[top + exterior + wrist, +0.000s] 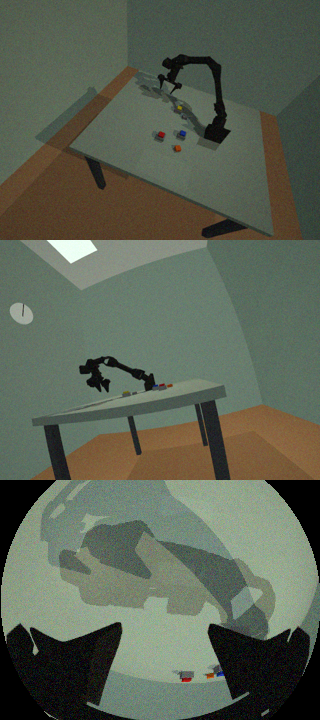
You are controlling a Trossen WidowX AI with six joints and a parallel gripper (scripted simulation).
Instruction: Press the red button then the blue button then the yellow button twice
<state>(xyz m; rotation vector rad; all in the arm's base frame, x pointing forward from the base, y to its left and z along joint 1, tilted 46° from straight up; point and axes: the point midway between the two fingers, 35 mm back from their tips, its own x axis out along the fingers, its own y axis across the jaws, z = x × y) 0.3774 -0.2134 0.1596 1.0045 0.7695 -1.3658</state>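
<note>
Right now my gripper tip is 6 cm past the red button, 38 cm to the right of it and 3 cm above it. Also, from my gripper tip: blue button (19 cm behind, 32 cm to the left, 3 cm below); then grey block (19 cm behind, 15 cm to the left, 5 cm below); then yellow button (13 cm behind, 10 cm to the left, 3 cm below).
</note>
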